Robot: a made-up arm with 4 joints.
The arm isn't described. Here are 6 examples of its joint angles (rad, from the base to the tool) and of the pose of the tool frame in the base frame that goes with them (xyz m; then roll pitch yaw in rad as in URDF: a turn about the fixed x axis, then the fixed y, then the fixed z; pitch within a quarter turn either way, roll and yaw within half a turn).
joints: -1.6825 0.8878 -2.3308 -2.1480
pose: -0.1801 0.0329 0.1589 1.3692 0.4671 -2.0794
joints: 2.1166 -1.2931 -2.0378 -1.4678
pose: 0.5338 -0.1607 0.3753 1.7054 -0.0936 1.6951
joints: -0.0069 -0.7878 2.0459 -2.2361
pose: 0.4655 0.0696 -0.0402 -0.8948 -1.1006 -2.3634
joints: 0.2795 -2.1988 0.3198 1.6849
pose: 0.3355 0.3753 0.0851 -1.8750 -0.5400 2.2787
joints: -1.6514 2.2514 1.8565 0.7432
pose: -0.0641 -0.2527 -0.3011 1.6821 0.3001 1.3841
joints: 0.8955 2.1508 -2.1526 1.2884
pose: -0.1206 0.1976 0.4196 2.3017 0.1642 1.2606
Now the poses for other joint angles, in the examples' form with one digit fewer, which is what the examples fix.
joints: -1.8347 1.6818 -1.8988 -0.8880
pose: -0.294 -0.043 -0.063 0.995 0.062 -1.535
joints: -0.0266 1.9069 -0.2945 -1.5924
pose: -0.267 0.536 0.113 1.602 0.269 -1.904
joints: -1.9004 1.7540 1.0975 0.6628
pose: -0.106 -0.296 -0.242 2.304 -0.136 1.655
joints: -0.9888 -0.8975 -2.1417 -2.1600
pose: 0.465 0.078 0.092 -0.430 0.110 -1.917
